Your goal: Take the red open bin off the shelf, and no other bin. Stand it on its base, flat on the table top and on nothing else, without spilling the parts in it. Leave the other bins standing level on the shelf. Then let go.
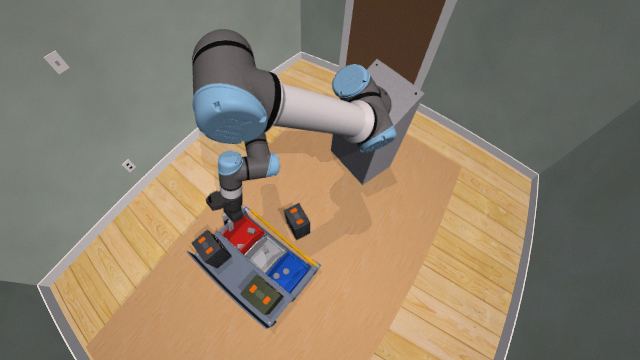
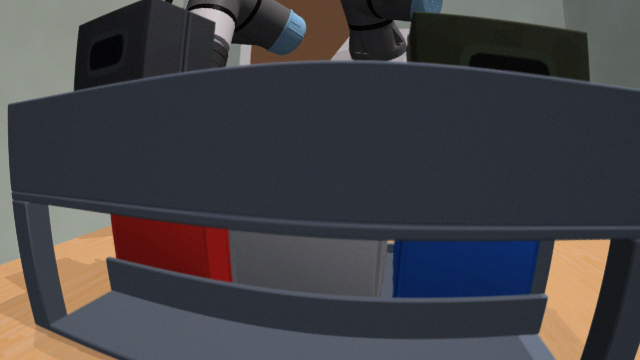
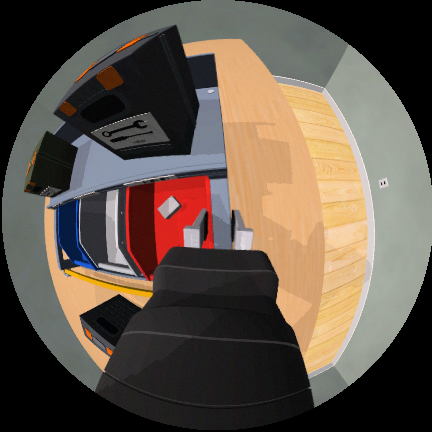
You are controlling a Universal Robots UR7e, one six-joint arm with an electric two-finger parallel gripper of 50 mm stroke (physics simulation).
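Pixels of known places: gripper, fingertip midpoint: [image 1: 228, 227] [image 3: 219, 218]; arm's base at its link origin: [image 2: 378, 50].
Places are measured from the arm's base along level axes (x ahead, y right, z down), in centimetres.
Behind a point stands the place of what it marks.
Note:
The red open bin [image 1: 239, 231] @(x 53.3, y 33.2, z 34.8 cm) [image 2: 160, 245] @(x 64.8, y 31.8, z 31.1 cm) [image 3: 172, 232] @(x 55.1, y 28.2, z 34.8 cm) stands at one end of the grey shelf [image 1: 235, 262] @(x 65.8, y 25.2, z 26.0 cm) [image 2: 320, 145] @(x 76.8, y 20.4, z 23.2 cm) [image 3: 210, 117] @(x 65.1, y 38.5, z 26.0 cm), beside the white bin [image 1: 256, 260] @(x 60.9, y 21.3, z 35.4 cm) [image 2: 310, 260] @(x 68.2, y 20.3, z 30.5 cm) [image 3: 112, 220] @(x 60.9, y 16.3, z 35.3 cm); the blue bin [image 1: 295, 268] @(x 57.4, y 5.9, z 35.3 cm) [image 2: 465, 267] @(x 70.2, y 10.4, z 31.0 cm) [image 3: 70, 225] @(x 63.6, y 3.3, z 32.2 cm) is at the far side. Light grey parts lie in the red bin. My gripper [image 1: 230, 225] @(x 54.6, y 35.8, z 29.3 cm) [image 3: 219, 218] @(x 54.6, y 35.8, z 29.3 cm) is shut, one finger inside the red bin and one beyond its outer side wall. The shelf's end edge also runs between the fingers; whether it is pinched too cannot be told. The fingertips are partly hidden.
A black toolbox [image 1: 212, 251] @(x 66.7, y 29.5, z 14.0 cm) [image 2: 165, 40] @(x 69.5, y 29.6, z 16.7 cm) [image 3: 175, 90] @(x 63.4, y 36.1, z 19.4 cm) stands on the shelf's upper level close behind the red bin. An olive toolbox [image 1: 260, 296] @(x 72.2, y 9.8, z 16.4 cm) [image 2: 450, 40] @(x 74.8, y 14.2, z 18.0 cm) [image 3: 55, 160] @(x 70.3, y 15.0, z 21.3 cm) stands farther along. Another black box [image 1: 298, 222] @(x 43.3, y 10.3, z 23.1 cm) [image 3: 120, 310] @(x 44.3, y 13.4, z 31.7 cm) stands on the table beyond the yellow bar [image 1: 282, 237] @(x 48.6, y 15.2, z 32.3 cm) [image 3: 110, 286] @(x 49.2, y 13.5, z 32.0 cm).

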